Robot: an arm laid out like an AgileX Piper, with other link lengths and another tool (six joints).
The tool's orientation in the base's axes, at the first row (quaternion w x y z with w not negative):
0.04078, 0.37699, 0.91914, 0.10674
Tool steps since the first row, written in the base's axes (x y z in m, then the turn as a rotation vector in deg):
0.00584, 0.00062, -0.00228, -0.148, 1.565, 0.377
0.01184, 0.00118, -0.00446, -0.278, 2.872, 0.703
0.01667, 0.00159, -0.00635, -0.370, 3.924, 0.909
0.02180, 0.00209, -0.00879, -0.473, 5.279, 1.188
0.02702, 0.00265, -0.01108, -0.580, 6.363, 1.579
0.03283, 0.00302, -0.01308, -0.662, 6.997, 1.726
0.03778, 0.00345, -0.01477, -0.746, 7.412, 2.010
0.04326, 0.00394, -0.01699, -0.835, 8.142, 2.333
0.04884, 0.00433, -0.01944, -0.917, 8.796, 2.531
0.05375, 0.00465, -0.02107, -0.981, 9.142, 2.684
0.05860, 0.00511, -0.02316, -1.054, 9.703, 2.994
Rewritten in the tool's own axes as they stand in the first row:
-0.00374, 0.00391, 0.00323, 1.206, 1.069, -0.131
-0.00763, 0.00791, 0.00638, 2.217, 1.960, -0.253
-0.01080, 0.01107, 0.00904, 3.022, 2.672, -0.293
-0.01411, 0.01437, 0.01230, 4.048, 3.604, -0.357
-0.01745, 0.01781, 0.01543, 4.887, 4.371, -0.575
-0.02134, 0.02159, 0.01834, 5.391, 4.787, -0.626
-0.02458, 0.02489, 0.02083, 5.744, 5.082, -0.847
-0.02815, 0.02848, 0.02392, 6.321, 5.600, -1.055
-0.03186, 0.03201, 0.02724, 6.840, 6.042, -1.152
-0.03515, 0.03522, 0.02964, 7.129, 6.273, -1.254
-0.03829, 0.03839, 0.03251, 7.576, 6.682, -1.474

